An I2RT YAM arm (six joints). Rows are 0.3 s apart.
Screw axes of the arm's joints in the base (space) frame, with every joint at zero. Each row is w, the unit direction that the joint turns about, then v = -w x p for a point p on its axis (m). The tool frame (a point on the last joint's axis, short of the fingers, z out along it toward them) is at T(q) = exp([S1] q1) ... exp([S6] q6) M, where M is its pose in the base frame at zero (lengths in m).
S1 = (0, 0, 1, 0.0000, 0.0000, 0.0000)
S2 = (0, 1, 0, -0.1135, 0.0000, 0.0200)
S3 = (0, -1, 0, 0.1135, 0.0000, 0.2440)
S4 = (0, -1, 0, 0.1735, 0.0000, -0.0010)
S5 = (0, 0, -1, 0.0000, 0.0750, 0.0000)
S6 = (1, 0, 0, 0.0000, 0.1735, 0.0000)
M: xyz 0.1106 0.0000 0.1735 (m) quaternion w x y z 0.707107 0 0.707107 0
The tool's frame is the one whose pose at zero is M.
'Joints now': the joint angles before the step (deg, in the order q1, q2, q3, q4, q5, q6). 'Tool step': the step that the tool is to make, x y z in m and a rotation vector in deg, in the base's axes. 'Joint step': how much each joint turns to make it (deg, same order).
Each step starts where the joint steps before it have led.
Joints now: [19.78 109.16 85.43 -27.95 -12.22 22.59]
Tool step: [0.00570 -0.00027 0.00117 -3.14 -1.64 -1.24]
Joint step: [0.00 0.97 1.58 -0.36 3.52 -1.24]
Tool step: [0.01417 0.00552 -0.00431 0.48 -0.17 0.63]
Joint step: [0.00 3.42 3.69 0.01 -0.70 -0.25]
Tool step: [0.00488 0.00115 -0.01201 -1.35 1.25 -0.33]
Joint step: [0.00 2.03 0.62 -0.27 0.87 -0.27]
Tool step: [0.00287 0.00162 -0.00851 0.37 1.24 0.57]
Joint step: [0.00 1.40 0.35 0.01 -0.96 0.00]
